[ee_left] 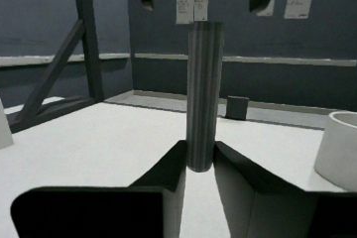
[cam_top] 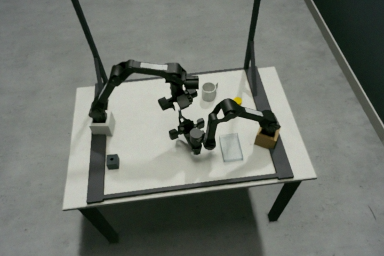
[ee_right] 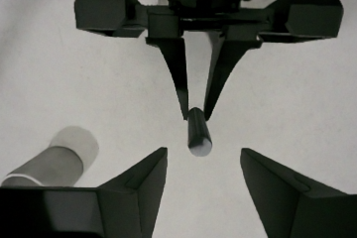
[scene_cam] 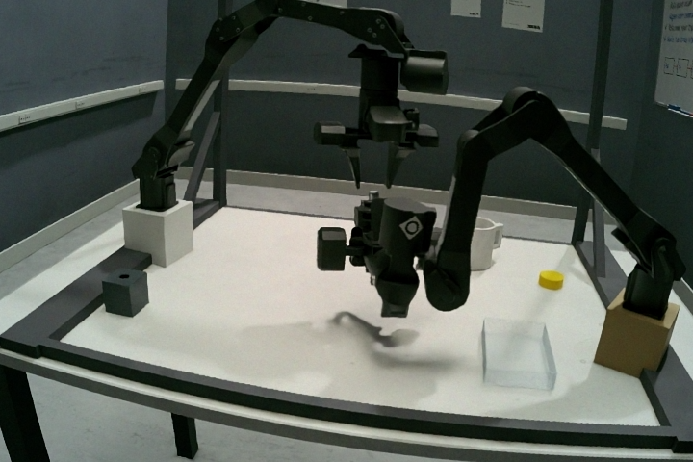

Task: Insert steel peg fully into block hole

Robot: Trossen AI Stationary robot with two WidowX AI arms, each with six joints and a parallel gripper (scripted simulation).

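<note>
My right hand is 80 mm above the steel peg. The rest, counted from my right hand: white mug (240 mm behind, 130 mm to the left, 180 mm below); then clear box (100 mm ahead, 270 mm to the left, 210 mm below); then dark block (240 mm ahead, 310 mm to the right, 180 mm below).
Now: left hand 30 mm below the steel peg, 30 mm past it and 20 mm to the left of it. Round my left hand: white mug (270 mm behind, 110 mm to the left, 80 mm below); then clear box (250 mm to the left, 110 mm below, 70 mm ahead); then dark block (330 mm to the right, 210 mm ahead, 80 mm below).
</note>
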